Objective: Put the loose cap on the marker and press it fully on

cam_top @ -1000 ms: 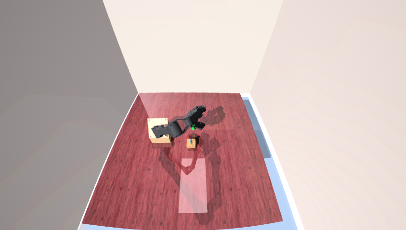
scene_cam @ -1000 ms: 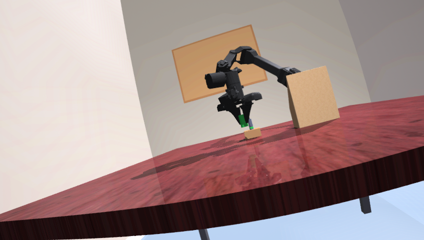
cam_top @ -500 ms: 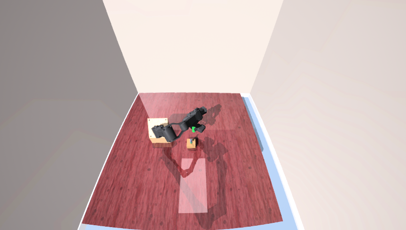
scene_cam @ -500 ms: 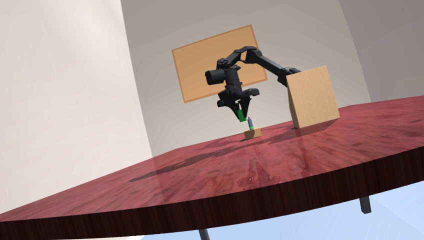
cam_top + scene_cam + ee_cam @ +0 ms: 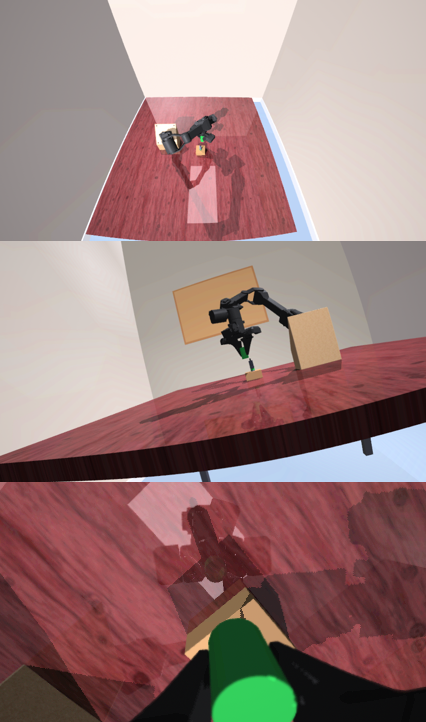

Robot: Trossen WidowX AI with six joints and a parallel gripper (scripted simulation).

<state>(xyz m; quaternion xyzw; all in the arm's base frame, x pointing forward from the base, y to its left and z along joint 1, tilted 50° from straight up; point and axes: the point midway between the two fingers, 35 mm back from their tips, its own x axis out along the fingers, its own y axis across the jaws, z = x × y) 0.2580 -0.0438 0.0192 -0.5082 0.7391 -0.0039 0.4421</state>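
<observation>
The holder is 20 mm behind my gripper tip, 40 mm to the right of it and 90 mm below it. Round my gripper tip: green cap 10 mm above.
</observation>
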